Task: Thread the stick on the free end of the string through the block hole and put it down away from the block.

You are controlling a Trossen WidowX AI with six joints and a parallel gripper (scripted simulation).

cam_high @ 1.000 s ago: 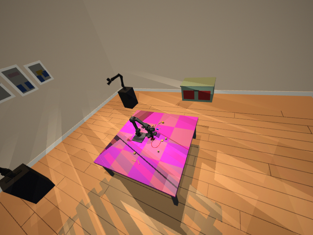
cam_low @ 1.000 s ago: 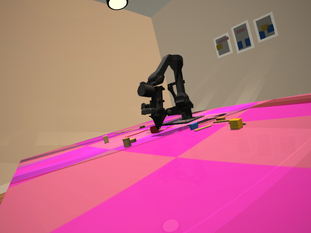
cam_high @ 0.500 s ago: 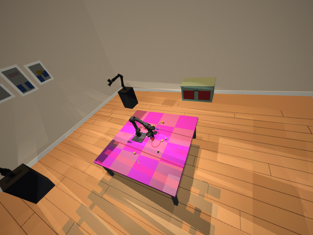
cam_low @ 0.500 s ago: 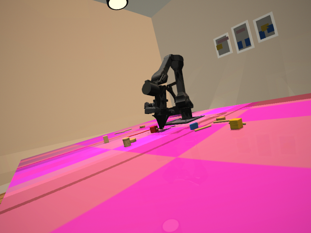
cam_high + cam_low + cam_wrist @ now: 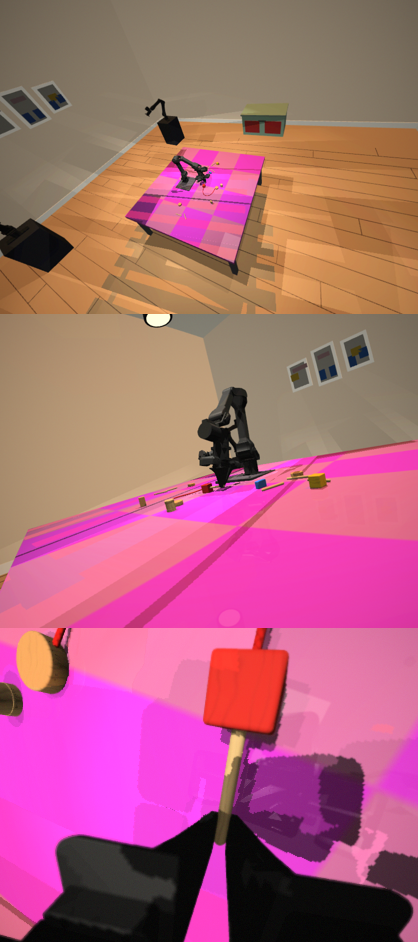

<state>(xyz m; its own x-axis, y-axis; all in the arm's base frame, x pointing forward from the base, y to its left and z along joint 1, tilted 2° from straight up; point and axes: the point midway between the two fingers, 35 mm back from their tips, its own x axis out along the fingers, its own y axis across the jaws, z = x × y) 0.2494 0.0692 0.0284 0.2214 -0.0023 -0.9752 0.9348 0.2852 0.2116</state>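
Right now the red block is 6 cm to the right of my gripper tip and 2 cm ahead of it. From my gripper tip the other things lie so: blue block: 16 cm to the left, 2 cm behind; thin wooden stick: 4 cm to the right, 1 cm ahead, 1 cm above; round wooden button: 17 cm ahead, 3 cm to the right.
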